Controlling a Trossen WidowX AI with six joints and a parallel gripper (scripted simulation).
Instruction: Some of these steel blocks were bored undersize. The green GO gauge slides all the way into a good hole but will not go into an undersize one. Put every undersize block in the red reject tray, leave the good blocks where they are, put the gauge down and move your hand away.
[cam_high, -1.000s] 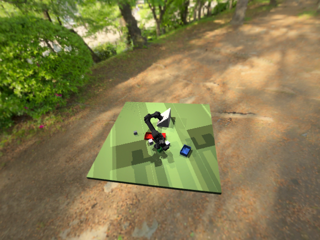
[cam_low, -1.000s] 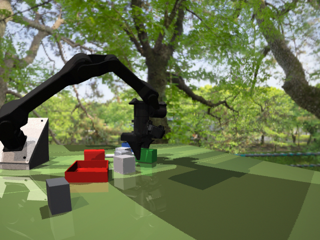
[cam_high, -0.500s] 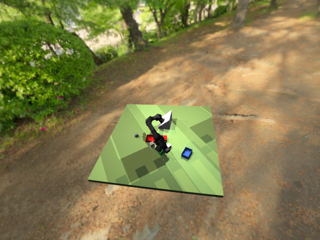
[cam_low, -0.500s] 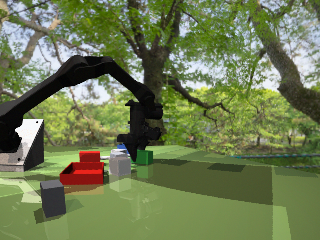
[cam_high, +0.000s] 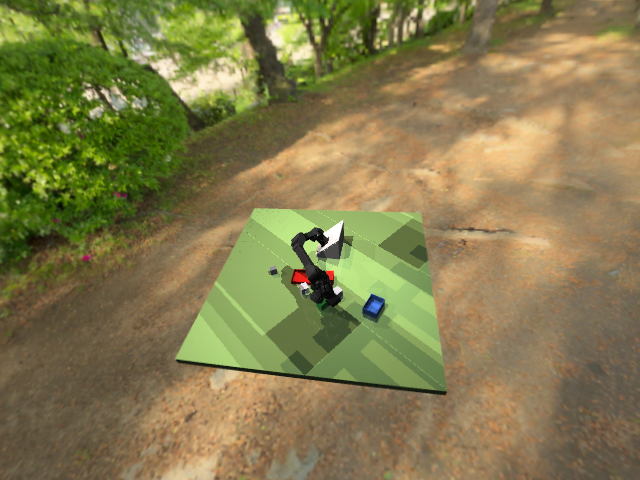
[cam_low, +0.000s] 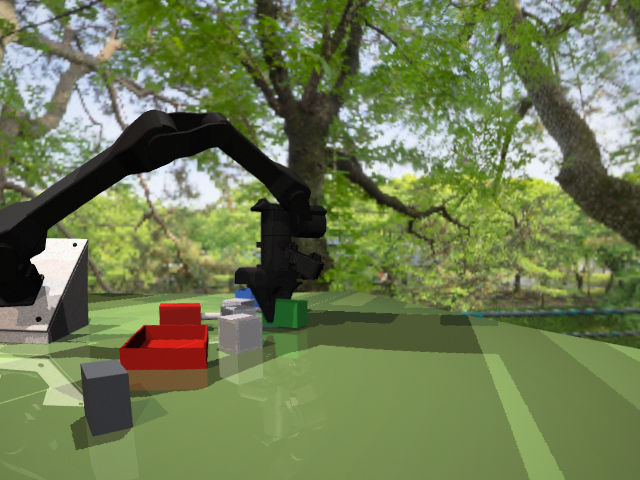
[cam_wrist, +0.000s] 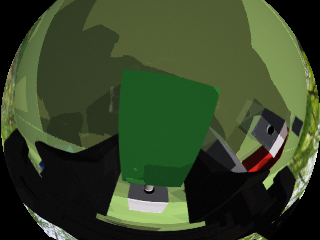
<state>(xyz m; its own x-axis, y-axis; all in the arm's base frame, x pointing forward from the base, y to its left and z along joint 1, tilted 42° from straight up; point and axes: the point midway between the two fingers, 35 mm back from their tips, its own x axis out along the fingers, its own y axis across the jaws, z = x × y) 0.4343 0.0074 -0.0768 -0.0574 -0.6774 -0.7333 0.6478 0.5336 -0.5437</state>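
Right now my gripper tip is 15 cm past the red block and 1 cm below it. From my gripper tip the other things lie so: green GO gauge: 1 cm behind, 1 cm to the left, 2 cm above; then blue tray: 1 cm ahead, 26 cm to the left; then red reject tray: 18 cm behind, 16 cm to the right.
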